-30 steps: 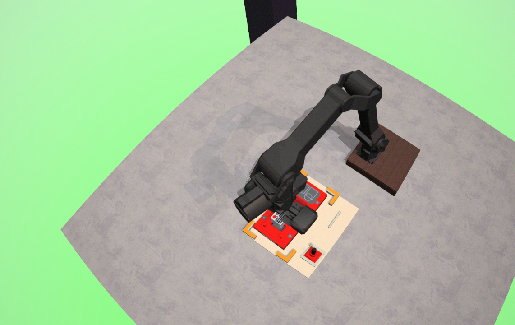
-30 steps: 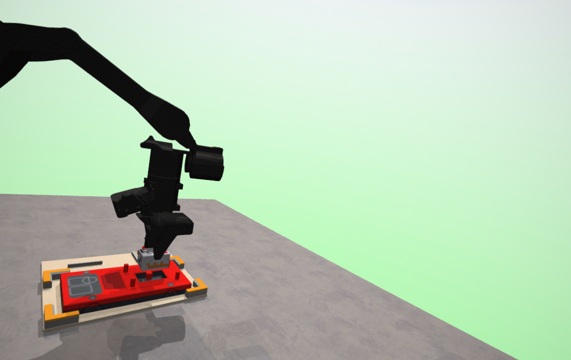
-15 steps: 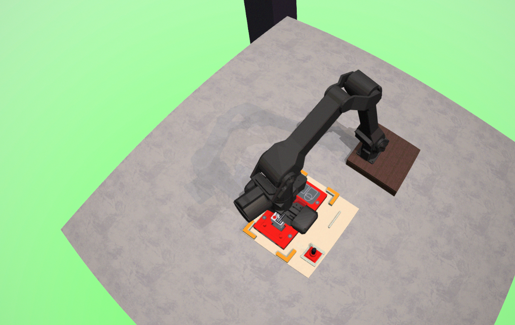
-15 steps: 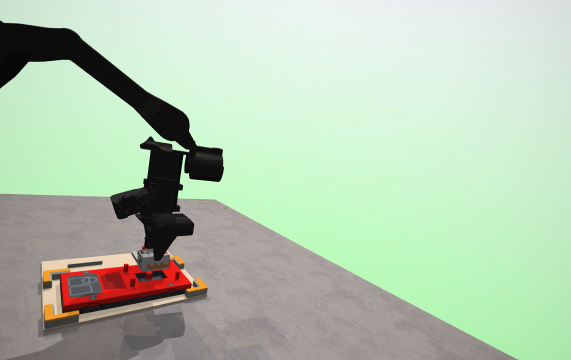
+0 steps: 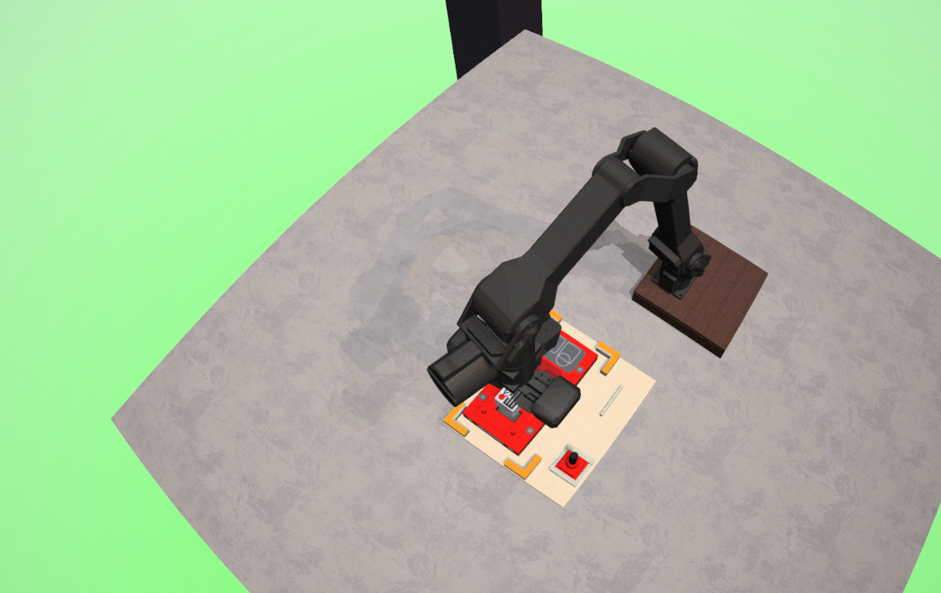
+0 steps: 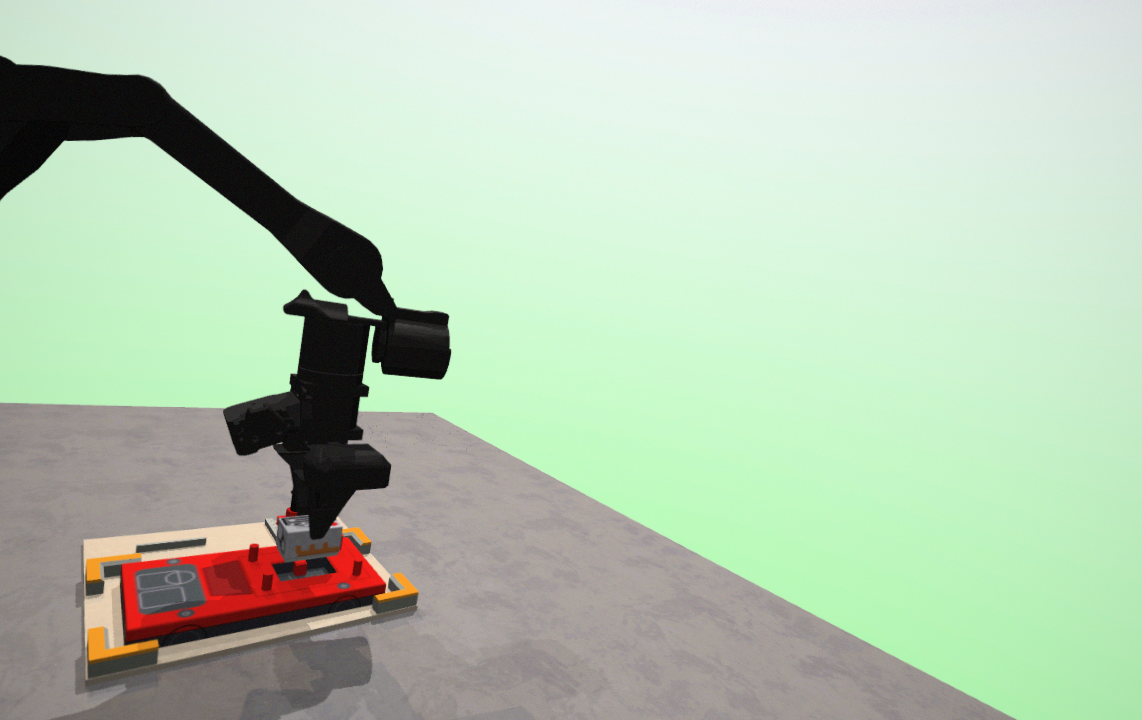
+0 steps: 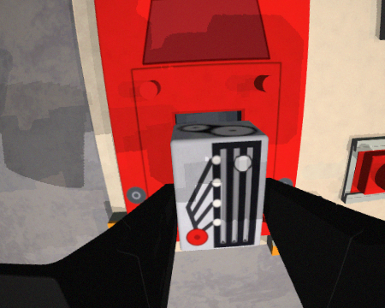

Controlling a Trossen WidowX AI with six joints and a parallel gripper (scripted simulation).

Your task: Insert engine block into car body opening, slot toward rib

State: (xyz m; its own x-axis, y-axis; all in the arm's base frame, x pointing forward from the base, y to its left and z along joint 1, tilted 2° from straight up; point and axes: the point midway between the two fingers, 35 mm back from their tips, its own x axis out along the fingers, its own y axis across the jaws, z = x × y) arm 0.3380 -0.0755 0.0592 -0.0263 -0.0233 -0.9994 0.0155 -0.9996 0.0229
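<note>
Now: the engine block 1 cm below my gripper tip. Also, from my gripper tip: beige board: 3 cm behind, 3 cm to the left, 5 cm below.
</note>
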